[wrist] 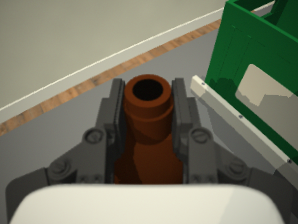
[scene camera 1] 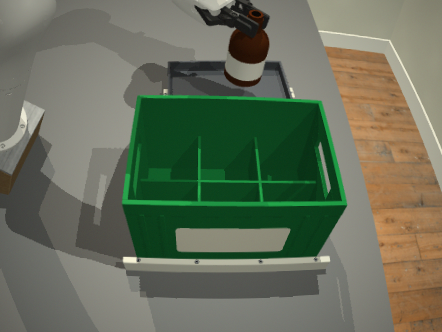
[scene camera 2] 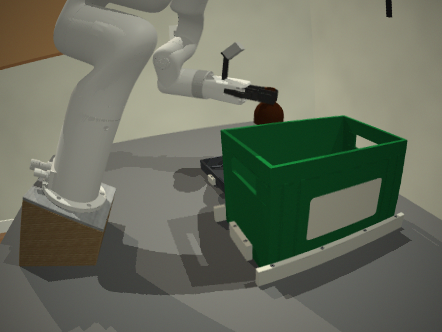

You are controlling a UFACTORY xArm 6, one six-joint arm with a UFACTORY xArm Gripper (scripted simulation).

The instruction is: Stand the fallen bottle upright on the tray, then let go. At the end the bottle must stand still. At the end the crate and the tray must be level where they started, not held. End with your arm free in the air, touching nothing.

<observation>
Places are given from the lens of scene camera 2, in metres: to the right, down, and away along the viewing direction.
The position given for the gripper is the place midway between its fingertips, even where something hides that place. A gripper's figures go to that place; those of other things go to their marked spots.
gripper (scene camera 2: 276, 97): 0.13, -0.16, 0.72
green crate (scene camera 2: 284, 208): 0.08, 0.05, 0.39
white base rail (scene camera 2: 266, 274): 0.06, 0.15, 0.41
</observation>
